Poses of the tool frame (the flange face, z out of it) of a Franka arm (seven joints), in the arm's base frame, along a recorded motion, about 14 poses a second.
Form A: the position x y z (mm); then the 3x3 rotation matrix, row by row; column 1 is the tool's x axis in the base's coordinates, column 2 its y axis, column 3 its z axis. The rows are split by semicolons.
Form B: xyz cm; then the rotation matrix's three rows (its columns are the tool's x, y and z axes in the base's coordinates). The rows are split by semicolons. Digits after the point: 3 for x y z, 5 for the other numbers.
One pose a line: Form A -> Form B
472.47 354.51 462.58; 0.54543 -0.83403 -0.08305; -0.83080 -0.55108 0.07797; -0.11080 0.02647 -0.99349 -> 47.247 35.451 46.258; 0.54543 -0.83403 -0.08305; -0.83080 -0.55108 0.07797; -0.11080 0.02647 -0.99349
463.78 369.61 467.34; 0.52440 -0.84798 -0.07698; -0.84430 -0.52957 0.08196; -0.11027 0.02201 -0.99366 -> 46.378 36.961 46.734; 0.52440 -0.84798 -0.07698; -0.84430 -0.52957 0.08196; -0.11027 0.02201 -0.99366
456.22 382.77 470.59; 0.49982 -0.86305 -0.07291; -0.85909 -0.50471 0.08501; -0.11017 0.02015 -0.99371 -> 45.622 38.277 47.059; 0.49982 -0.86305 -0.07291; -0.85909 -0.50471 0.08501; -0.11017 0.02015 -0.99371
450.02 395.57 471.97; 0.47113 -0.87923 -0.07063; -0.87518 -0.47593 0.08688; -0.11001 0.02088 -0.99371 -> 45.002 39.557 47.197; 0.47113 -0.87923 -0.07063; -0.87518 -0.47593 0.08688; -0.11001 0.02088 -0.99371
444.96 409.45 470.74; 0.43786 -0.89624 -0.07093; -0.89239 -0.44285 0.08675; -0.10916 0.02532 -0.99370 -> 44.496 40.945 47.074; 0.43786 -0.89624 -0.07093; -0.89239 -0.44285 0.08675; -0.10916 0.02532 -0.99370
